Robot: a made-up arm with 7 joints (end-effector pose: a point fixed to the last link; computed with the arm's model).
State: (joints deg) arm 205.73 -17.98 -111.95 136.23 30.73 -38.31 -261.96
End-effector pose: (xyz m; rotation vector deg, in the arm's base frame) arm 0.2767 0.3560 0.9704 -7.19 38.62 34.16
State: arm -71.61 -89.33 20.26 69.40 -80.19 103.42 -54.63
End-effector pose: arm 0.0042 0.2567 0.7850 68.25 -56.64 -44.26
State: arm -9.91 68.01 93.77 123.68 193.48 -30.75 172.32
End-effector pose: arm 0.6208 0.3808 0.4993 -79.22 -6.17 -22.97
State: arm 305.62 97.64 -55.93 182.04 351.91 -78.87 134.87
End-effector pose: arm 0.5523 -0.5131 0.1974 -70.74 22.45 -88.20
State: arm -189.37 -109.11 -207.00 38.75 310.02 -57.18 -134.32
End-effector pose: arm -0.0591 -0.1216 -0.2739 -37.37 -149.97 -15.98
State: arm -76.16 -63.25 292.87 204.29 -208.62 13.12 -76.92
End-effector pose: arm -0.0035 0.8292 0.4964 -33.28 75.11 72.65
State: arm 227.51 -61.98 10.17 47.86 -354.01 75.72 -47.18
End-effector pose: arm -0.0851 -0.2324 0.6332 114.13 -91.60 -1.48
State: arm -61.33 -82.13 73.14 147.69 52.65 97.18 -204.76
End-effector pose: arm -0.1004 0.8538 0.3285 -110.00 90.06 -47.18
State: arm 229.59 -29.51 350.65 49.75 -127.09 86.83 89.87
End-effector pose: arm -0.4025 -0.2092 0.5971 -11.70 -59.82 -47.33
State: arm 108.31 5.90 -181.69 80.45 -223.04 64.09 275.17
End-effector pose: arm 0.2083 -0.5647 0.6762 -64.40 33.93 -151.86
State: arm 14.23 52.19 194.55 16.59 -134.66 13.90 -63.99
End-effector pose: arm -0.2685 -0.1798 0.3161 -118.54 -48.01 105.61
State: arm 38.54 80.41 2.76 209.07 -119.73 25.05 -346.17
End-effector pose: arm 0.5814 0.4769 0.6427 37.87 34.25 98.01
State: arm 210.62 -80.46 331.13 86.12 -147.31 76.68 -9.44
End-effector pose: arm 0.1619 0.4908 0.8118 -62.40 -87.28 -118.89
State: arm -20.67 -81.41 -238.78 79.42 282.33 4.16 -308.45
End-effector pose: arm -0.2118 0.6190 -0.1158 6.98 135.22 72.91
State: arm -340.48 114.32 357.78 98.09 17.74 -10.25 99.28
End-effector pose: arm 0.3289 0.0620 -0.5553 114.84 -128.13 3.62
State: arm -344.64 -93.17 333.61 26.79 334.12 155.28 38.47
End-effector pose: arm 0.0295 -0.1473 0.4020 154.02 -45.72 -53.80
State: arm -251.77 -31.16 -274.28 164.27 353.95 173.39 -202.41
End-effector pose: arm -0.0314 -0.3718 0.8215 -143.82 -35.65 -9.70
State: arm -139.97 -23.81 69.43 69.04 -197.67 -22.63 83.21
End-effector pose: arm 0.2113 -0.4669 0.4500 109.97 50.59 -34.22
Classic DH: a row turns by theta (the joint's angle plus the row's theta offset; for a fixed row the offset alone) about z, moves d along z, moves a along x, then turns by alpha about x. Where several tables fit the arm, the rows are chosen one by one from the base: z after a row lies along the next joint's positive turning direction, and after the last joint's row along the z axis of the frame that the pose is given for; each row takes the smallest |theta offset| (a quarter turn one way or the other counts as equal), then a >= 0, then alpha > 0; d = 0 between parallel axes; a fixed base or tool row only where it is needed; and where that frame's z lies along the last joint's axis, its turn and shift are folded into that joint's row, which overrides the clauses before.
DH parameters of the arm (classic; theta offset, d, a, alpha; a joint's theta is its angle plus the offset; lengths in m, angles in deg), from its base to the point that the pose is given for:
joint 1: 0 0.214 0 -90
joint 2: 0 0 0 90
joint 3: 0 0.35 0.061 90
joint 4: 0 0 0.102 90
joint 5: 0 0.451 0 90
joint 6: 0 0 0.08 -90
joint 7: 0 0.103 0 0

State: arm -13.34 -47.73 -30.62 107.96 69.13 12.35 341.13
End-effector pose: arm -0.2382 -0.2853 0.9851 -22.57 39.82 -149.57
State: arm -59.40 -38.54 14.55 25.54 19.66 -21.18 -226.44
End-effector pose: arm 0.2650 -0.2869 0.4822 16.43 103.16 -69.19
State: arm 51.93 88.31 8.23 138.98 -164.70 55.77 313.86
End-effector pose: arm 0.5169 0.7201 -0.0904 -40.13 65.73 9.63
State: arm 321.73 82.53 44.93 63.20 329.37 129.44 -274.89
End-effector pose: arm 0.3163 0.1005 -0.1343 84.07 -5.31 -94.42
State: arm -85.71 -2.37 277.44 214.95 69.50 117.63 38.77
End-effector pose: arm 0.2742 -0.0362 0.9229 55.31 -89.74 55.16
